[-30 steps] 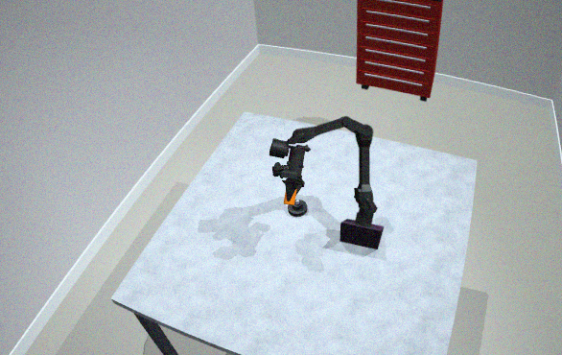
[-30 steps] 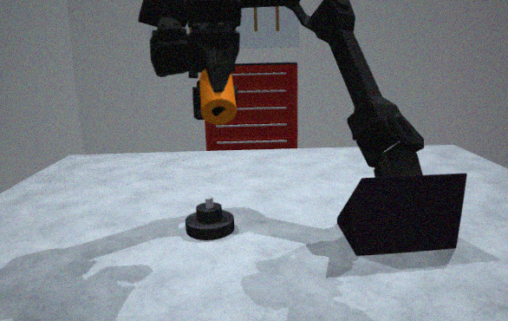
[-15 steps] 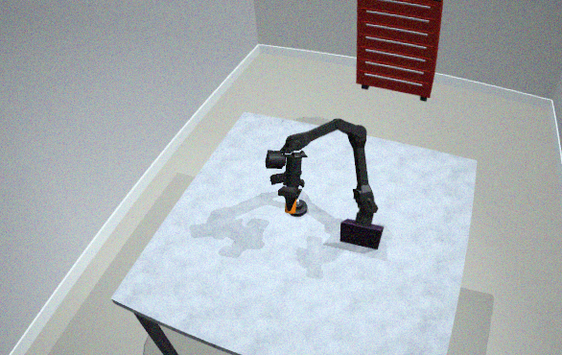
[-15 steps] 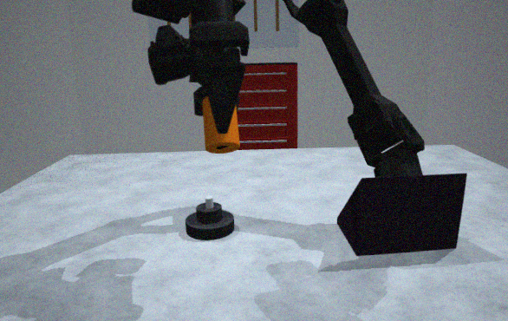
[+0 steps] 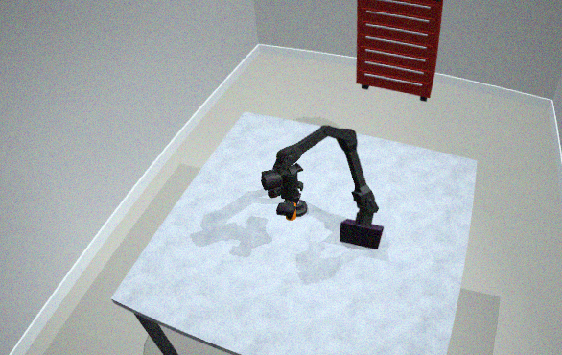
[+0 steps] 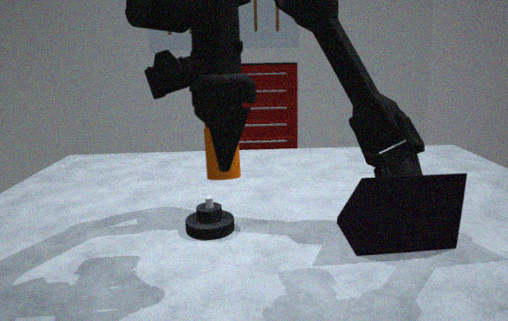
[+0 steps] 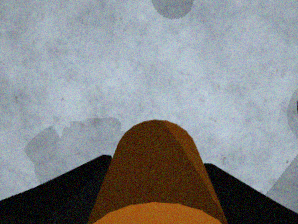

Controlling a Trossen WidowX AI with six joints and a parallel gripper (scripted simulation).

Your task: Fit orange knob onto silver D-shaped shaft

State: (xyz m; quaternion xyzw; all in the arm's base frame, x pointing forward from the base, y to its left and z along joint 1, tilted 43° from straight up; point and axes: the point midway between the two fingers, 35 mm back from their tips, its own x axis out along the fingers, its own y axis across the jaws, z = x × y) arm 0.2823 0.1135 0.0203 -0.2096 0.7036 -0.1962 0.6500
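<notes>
Right now the round dark pedestal is 17 cm to the right of my gripper tip, 12 cm below it and 3 cm ahead of it. From my gripper tip the other things lie so: orange knob: 3 cm above, 1 cm to the right.
</notes>
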